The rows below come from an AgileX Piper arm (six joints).
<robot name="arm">
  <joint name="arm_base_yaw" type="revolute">
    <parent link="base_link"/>
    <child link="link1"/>
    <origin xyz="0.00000 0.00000 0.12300" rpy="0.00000 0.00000 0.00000"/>
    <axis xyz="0 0 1"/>
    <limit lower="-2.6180" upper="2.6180"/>
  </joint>
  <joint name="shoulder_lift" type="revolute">
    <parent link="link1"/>
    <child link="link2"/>
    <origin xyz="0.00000 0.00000 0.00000" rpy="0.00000 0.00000 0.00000"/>
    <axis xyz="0 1 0"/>
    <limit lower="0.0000" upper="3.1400"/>
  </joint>
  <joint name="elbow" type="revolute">
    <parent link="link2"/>
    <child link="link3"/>
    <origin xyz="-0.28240 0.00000 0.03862" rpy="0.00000 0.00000 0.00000"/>
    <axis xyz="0 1 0"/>
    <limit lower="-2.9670" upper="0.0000"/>
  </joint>
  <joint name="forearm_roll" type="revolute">
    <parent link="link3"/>
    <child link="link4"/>
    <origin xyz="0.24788 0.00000 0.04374" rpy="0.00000 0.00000 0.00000"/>
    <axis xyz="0.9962 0 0.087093"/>
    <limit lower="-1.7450" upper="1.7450"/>
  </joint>
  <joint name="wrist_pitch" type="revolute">
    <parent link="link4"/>
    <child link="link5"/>
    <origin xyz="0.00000 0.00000 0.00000" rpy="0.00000 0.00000 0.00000"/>
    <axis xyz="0 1 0"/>
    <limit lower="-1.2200" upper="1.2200"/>
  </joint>
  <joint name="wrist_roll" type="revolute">
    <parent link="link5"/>
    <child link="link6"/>
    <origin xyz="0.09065 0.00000 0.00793" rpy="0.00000 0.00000 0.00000"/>
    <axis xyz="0.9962 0 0.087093"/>
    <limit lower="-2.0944" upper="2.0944"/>
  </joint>
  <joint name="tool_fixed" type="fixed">
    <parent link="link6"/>
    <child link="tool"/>
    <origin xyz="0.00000 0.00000 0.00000" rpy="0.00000 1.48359 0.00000"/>
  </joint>
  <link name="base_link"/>
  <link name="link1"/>
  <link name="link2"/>
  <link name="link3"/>
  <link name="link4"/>
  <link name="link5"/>
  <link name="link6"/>
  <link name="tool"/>
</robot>
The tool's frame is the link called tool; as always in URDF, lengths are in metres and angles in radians.
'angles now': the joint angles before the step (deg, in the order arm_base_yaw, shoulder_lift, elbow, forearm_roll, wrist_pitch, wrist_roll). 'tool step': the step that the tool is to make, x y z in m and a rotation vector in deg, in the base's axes. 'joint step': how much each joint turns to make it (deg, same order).
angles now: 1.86 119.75 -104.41 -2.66 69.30 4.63
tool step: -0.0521 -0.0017 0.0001 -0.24 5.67 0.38
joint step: 0.00 -9.52 15.11 0.00 0.06 -0.39
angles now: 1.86 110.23 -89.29 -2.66 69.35 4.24
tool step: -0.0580 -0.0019 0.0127 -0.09 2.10 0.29
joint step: 0.00 -11.50 13.54 0.00 0.06 -0.29
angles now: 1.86 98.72 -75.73 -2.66 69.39 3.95
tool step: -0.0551 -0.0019 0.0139 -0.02 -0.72 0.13
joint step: -0.01 -11.67 10.95 -0.04 0.00 -0.13
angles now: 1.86 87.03 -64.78 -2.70 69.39 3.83
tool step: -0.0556 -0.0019 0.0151 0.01 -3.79 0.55
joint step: 0.00 -13.03 9.22 -0.07 0.00 -0.53
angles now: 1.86 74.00 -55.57 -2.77 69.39 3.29
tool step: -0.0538 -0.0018 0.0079 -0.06 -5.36 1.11
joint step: 0.00 -13.48 8.06 -0.04 0.01 -1.12
